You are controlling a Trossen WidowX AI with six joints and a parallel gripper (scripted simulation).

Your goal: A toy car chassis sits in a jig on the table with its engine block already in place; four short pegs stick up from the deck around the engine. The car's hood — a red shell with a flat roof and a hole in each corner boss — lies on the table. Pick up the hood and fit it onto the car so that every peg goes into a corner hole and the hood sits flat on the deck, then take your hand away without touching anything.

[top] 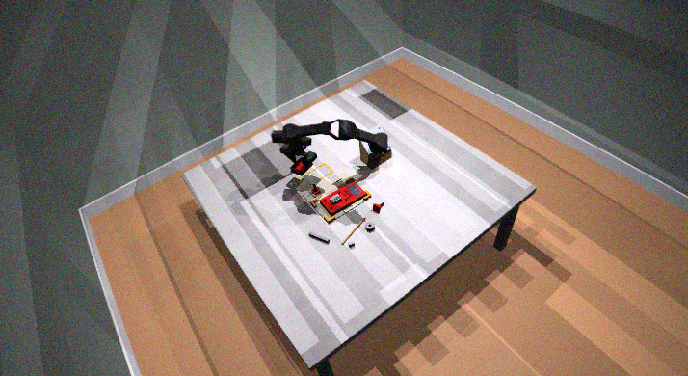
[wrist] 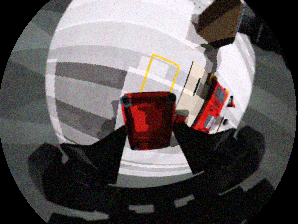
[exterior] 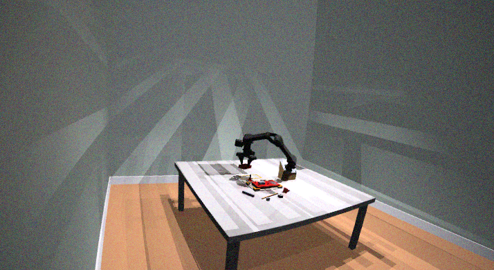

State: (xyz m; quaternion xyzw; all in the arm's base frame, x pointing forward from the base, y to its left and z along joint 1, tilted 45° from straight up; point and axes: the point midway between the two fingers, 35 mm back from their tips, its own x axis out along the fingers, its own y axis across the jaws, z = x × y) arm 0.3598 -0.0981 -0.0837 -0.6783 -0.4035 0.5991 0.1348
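Right now my gripper tip is 1 cm above the red hood. Also, from my gripper tip: grey engine block: 24 cm to the left, 8 cm below, 4 cm behind; then grey bar: 36 cm to the left, 13 cm ahead, 9 cm below; then wooden stick: 42 cm to the left, 10 cm below, 1 cm behind.
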